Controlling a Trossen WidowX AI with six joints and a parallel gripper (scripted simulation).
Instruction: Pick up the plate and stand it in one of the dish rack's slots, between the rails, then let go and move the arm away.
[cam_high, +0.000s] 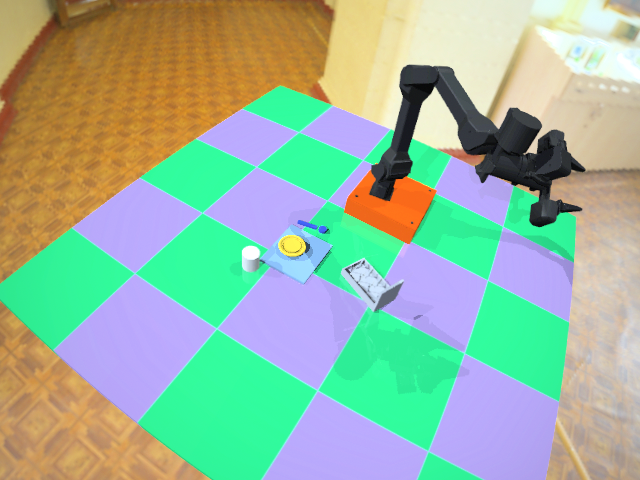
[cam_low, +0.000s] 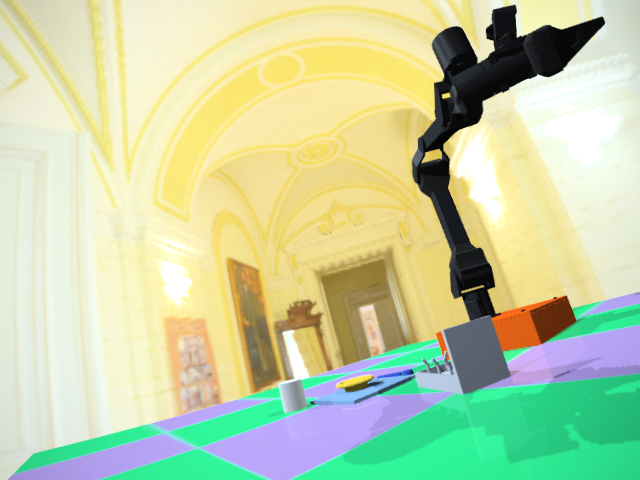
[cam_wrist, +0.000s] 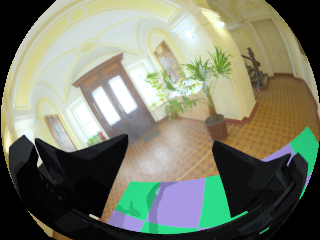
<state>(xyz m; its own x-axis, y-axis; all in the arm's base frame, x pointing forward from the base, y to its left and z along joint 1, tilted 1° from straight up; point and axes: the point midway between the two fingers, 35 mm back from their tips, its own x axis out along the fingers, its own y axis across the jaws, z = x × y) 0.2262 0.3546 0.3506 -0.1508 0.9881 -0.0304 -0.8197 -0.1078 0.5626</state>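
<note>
Right now my gripper tip is 60 mm short of the yellow plate, 560 mm to the left of it and 400 mm above it. Round my gripper tip: grey dish rack 80 mm ahead, 340 mm to the right, 390 mm below; then light blue mat 60 mm ahead, 540 mm to the right, 410 mm below; then small blue spoon 50 mm behind, 530 mm to the right, 410 mm below.
</note>
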